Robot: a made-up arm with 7 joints.
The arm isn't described. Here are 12 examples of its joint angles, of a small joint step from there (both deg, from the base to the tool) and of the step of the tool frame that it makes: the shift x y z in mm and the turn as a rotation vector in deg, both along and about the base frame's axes.
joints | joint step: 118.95 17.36 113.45 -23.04 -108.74 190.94 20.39 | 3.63 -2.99 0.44 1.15 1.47 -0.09 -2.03
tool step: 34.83 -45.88 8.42 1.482 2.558 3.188
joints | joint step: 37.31 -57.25 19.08 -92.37 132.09 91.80 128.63 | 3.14 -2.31 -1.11 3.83 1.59 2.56 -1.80
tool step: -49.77 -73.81 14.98 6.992 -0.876 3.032
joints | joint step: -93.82 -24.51 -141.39 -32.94 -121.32 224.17 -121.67 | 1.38 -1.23 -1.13 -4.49 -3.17 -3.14 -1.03
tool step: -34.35 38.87 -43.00 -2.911 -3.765 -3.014
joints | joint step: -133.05 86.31 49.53 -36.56 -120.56 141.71 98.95 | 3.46 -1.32 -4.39 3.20 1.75 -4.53 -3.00
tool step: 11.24 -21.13 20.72 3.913 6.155 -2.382
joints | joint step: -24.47 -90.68 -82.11 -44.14 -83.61 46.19 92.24 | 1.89 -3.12 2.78 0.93 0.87 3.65 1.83
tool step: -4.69 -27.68 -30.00 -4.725 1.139 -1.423
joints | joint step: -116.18 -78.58 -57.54 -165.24 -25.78 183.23 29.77 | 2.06 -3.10 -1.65 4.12 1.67 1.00 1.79
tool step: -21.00 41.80 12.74 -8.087 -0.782 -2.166
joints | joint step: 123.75 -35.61 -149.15 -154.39 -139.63 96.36 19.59 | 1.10 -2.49 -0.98 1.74 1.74 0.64 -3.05
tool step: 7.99 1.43 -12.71 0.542 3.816 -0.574
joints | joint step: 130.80 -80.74 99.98 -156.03 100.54 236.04 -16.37 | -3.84 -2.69 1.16 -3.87 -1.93 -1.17 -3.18
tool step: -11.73 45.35 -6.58 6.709 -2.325 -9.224
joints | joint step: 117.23 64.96 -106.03 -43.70 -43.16 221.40 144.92 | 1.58 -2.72 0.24 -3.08 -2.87 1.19 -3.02
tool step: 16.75 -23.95 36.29 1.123 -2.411 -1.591
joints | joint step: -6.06 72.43 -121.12 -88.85 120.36 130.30 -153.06 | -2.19 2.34 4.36 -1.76 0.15 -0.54 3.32
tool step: -13.11 -48.36 -65.23 6.241 -2.232 -2.490
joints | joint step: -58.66 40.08 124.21 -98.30 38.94 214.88 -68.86 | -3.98 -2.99 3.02 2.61 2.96 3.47 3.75
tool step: -30.69 -14.75 33.68 6.258 0.462 -3.871
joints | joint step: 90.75 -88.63 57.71 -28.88 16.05 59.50 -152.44 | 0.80 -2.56 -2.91 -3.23 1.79 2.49 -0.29
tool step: -2.29 -0.87 -15.98 0.938 1.510 0.930
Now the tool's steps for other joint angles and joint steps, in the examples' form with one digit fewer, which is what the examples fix.
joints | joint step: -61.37 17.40 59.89 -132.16 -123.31 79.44 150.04 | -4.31 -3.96 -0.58 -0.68 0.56 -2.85 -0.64
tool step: -11.4 -57.4 19.0 -5.26 -1.31 -7.16
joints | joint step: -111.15 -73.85 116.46 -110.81 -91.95 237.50 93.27 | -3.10 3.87 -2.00 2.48 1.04 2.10 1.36
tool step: 35.2 -15.4 58.7 5.77 -3.12 -3.16
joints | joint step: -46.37 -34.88 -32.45 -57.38 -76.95 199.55 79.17 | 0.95 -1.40 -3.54 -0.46 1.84 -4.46 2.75
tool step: -40.5 -3.9 -2.1 3.38 -7.56 0.82
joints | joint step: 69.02 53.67 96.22 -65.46 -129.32 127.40 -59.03 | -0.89 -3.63 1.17 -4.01 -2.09 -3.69 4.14
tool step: -36.8 -52.5 20.1 3.18 -0.07 -1.14
